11 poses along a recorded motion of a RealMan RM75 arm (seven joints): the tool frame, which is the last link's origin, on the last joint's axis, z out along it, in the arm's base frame.
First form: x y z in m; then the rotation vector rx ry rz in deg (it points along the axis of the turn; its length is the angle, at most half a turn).
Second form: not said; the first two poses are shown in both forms.
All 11 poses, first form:
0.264, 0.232, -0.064, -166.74, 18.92, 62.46
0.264, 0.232, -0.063, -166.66, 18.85, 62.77
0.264, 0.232, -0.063, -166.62, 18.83, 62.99
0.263, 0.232, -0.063, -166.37, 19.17, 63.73
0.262, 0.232, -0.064, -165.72, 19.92, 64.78
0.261, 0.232, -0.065, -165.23, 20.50, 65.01
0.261, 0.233, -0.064, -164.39, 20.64, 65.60
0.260, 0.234, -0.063, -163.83, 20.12, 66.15
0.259, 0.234, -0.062, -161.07, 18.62, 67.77
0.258, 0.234, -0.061, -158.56, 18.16, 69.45
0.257, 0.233, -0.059, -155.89, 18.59, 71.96
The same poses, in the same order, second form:
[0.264, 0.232, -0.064], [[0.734, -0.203, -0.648], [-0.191, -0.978, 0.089], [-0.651, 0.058, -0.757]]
[0.264, 0.232, -0.063], [[0.732, -0.202, -0.651], [-0.190, -0.978, 0.089], [-0.654, 0.059, -0.754]]
[0.264, 0.232, -0.063], [[0.731, -0.201, -0.653], [-0.190, -0.978, 0.088], [-0.656, 0.060, -0.753]]
[0.263, 0.232, -0.063], [[0.724, -0.204, -0.659], [-0.194, -0.977, 0.089], [-0.662, 0.063, -0.747]]
[0.262, 0.232, -0.064], [[0.713, -0.212, -0.668], [-0.200, -0.975, 0.096], [-0.672, 0.065, -0.738]]
[0.261, 0.232, -0.065], [[0.709, -0.220, -0.670], [-0.204, -0.973, 0.104], [-0.675, 0.063, -0.735]]
[0.261, 0.233, -0.064], [[0.702, -0.225, -0.675], [-0.202, -0.973, 0.114], [-0.683, 0.056, -0.729]]
[0.260, 0.234, -0.063], [[0.698, -0.223, -0.681], [-0.194, -0.974, 0.119], [-0.690, 0.049, -0.723]]
[0.259, 0.234, -0.062], [[0.681, -0.223, -0.698], [-0.165, -0.975, 0.150], [-0.714, 0.013, -0.700]]
[0.258, 0.234, -0.061], [[0.661, -0.231, -0.714], [-0.148, -0.973, 0.177], [-0.736, -0.011, -0.677]]
[0.257, 0.233, -0.059], [[0.631, -0.246, -0.736], [-0.141, -0.969, 0.204], [-0.763, -0.025, -0.646]]

